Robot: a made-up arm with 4 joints.
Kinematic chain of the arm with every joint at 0, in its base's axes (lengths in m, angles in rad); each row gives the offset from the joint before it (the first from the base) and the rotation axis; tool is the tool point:
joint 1: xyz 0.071 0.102 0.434 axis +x
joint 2: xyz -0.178 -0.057 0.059 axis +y
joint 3: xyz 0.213 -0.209 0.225 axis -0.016 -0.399 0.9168
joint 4: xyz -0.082 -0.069 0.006 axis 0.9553 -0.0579 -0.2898
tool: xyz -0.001 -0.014 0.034
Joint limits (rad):
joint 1: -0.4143..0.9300
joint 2: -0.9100..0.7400
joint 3: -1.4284..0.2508
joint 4: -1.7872..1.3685
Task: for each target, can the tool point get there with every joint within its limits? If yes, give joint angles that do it. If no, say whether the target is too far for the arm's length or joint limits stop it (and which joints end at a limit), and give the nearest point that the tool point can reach.
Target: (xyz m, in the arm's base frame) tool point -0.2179 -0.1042 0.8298
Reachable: yes | joints -0.1210 -0.7104 -1.1043 0.1152
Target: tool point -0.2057 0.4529 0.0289
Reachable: no: joint limits stop it (at a limit: joint 1, joint 2, joint 3, joint 4) | nearest point 0.1488 -0.2008 0.2619 | short by 0.779 m
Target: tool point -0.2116 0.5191 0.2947
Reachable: no: joint limits stop it (at a limit: joint 1, joint 2, joint 3, joint 4) | nearest point -0.2758 0.0415 0.8154 | short by 0.710 m
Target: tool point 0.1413 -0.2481 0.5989
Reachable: yes | joints 0.1908 0.6025 -0.4688 0.1406
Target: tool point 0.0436 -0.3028 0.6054
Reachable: yes | joints 0.4007 0.0887 -0.1628 -0.8991
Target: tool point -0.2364 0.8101 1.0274
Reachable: no: too far | nearest point -0.1624 0.0738 0.8705 | short by 0.756 m
